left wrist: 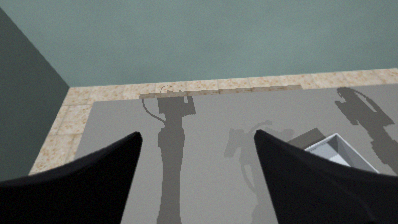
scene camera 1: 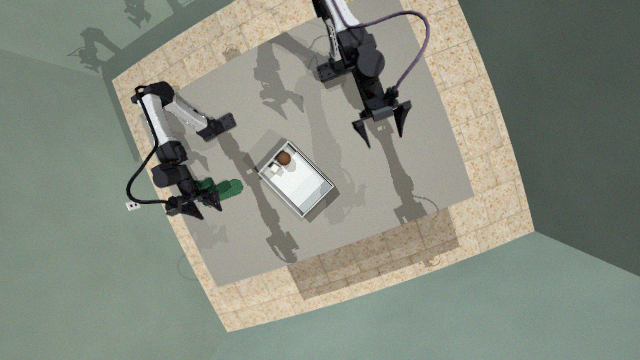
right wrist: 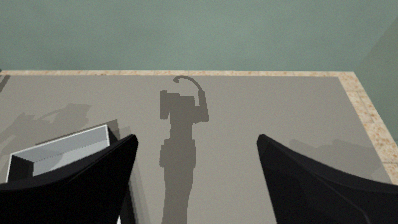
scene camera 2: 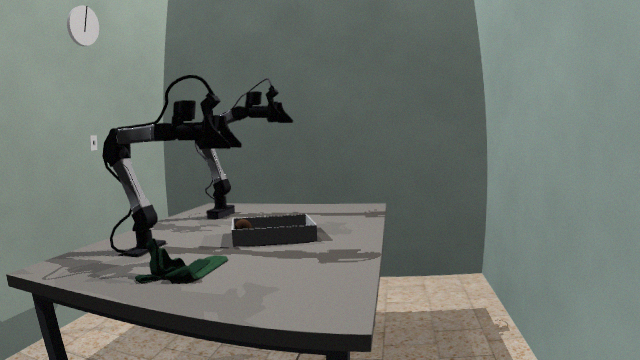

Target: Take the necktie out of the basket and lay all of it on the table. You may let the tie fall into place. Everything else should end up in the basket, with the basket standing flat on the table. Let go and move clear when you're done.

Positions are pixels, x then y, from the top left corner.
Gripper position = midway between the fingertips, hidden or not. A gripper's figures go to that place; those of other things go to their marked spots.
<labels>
The left gripper (scene camera 1: 385, 143) is 0.64 m from the lens. The right gripper (scene camera 1: 212, 215) is 0.91 m from the lens. A basket (scene camera 1: 301, 184) is 1.11 m from the lens.
</labels>
